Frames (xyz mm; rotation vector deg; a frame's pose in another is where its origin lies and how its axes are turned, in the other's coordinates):
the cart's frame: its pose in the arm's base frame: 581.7 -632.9 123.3 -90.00 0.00 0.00
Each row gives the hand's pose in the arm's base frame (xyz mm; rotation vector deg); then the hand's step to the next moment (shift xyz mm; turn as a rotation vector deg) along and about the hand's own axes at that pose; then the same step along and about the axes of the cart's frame.
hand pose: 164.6 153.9 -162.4 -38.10 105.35 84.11
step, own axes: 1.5 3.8 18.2 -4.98 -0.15 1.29
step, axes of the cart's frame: -0.3 1.2 18.6 3.53 -3.58 1.10
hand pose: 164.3 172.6 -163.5 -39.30 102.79 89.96
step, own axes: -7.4 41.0 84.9 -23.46 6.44 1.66
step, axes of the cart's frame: -14.7 -26.1 89.7 10.72 -21.82 1.87
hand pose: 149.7 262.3 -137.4 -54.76 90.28 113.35
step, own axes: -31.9 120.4 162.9 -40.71 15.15 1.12
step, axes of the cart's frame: -103.4 -122.1 128.3 16.25 -40.30 0.51
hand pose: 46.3 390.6 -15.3 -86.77 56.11 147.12
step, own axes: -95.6 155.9 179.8 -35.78 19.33 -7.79
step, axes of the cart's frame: -138.2 -216.0 -4.9 19.37 -35.50 -8.89
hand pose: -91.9 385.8 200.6 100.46 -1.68 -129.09
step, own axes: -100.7 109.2 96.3 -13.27 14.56 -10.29
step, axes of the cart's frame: -46.5 -141.1 -96.2 15.79 -12.64 -9.22
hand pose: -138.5 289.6 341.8 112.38 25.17 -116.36
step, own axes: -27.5 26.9 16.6 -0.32 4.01 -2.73
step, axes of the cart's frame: -3.2 -27.4 -31.5 4.13 -0.15 -2.56
